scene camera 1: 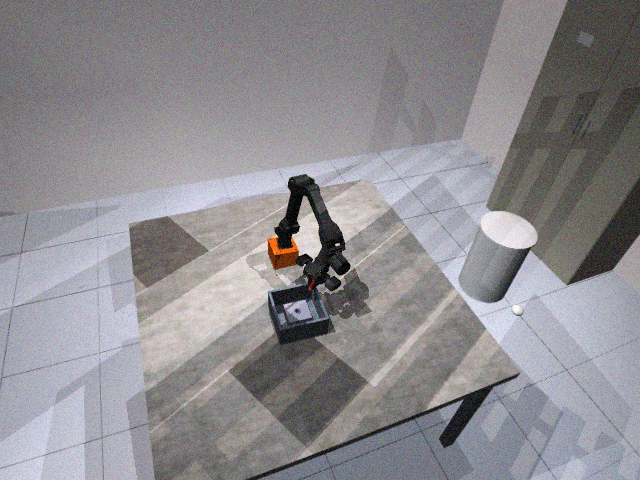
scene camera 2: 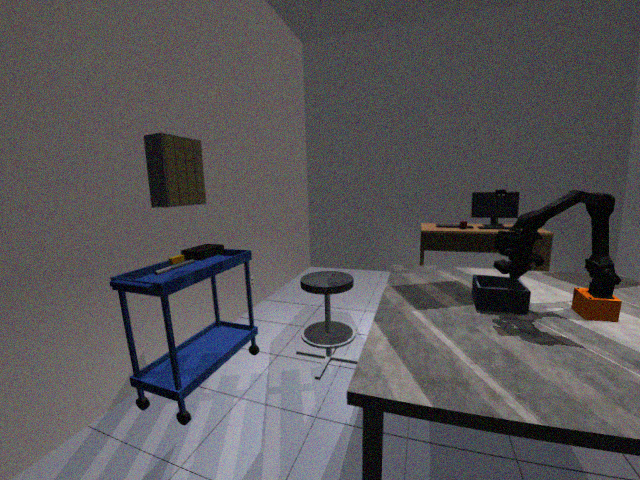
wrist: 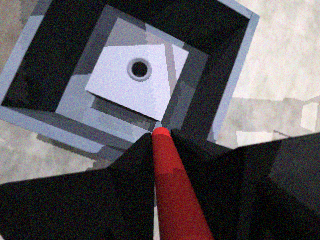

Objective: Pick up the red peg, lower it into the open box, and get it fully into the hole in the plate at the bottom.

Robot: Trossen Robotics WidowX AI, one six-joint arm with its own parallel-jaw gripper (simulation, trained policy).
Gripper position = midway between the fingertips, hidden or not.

Observation:
In view: the gripper (scene camera 2: 513, 279), a dark grey box (scene camera 2: 516, 299) and a pale plate (wrist: 130, 50).
The gripper is seen too in scene camera 1 (scene camera 1: 310, 288) and in the wrist view (wrist: 161, 137).

